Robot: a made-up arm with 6 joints. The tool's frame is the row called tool.
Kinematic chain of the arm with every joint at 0, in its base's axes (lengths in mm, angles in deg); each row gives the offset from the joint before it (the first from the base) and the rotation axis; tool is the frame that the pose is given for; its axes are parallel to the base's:
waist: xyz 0 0 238 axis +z
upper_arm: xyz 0 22 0 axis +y
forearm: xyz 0 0 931 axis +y
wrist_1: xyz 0 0 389 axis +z
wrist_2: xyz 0 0 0 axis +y
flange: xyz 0 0 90 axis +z
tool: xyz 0 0 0
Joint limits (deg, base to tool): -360..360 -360..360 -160..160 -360..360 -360..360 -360..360
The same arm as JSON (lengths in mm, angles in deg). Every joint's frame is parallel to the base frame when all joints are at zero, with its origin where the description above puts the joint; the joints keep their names.
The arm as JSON. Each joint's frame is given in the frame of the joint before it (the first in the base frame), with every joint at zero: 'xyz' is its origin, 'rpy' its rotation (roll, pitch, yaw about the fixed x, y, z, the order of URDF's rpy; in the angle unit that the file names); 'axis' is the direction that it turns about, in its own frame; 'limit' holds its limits. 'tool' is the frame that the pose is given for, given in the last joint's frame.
{"units": {"length": "mm", "angle": "deg"}, "joints": [{"name": "waist", "type": "revolute", "origin": {"xyz": [0.0, 0.0, 238.0], "rpy": [0.0, 0.0, 0.0]}, "axis": "+z", "limit": {"lower": -360.0, "upper": 360.0}}, {"name": "upper_arm", "type": "revolute", "origin": {"xyz": [0.0, 22.0, 0.0], "rpy": [0.0, 0.0, 0.0]}, "axis": "+y", "limit": {"lower": -360.0, "upper": 360.0}}, {"name": "forearm", "type": "revolute", "origin": {"xyz": [0.0, 0.0, 931.0], "rpy": [0.0, 0.0, 0.0]}, "axis": "+y", "limit": {"lower": -160.0, "upper": 160.0}}, {"name": "wrist_1", "type": "revolute", "origin": {"xyz": [0.0, 0.0, 389.0], "rpy": [0.0, 0.0, 0.0]}, "axis": "+z", "limit": {"lower": -360.0, "upper": 360.0}}, {"name": "wrist_2", "type": "revolute", "origin": {"xyz": [0.0, 0.0, 0.0], "rpy": [0.0, 0.0, 0.0]}, "axis": "+y", "limit": {"lower": -360.0, "upper": 360.0}}, {"name": "flange", "type": "revolute", "origin": {"xyz": [0.0, 0.0, 90.0], "rpy": [0.0, 0.0, 0.0]}, "axis": "+z", "limit": {"lower": -360.0, "upper": 360.0}}], "tool": {"origin": {"xyz": [0.0, 0.0, 0.0], "rpy": [0.0, 0.0, 0.0]}}}
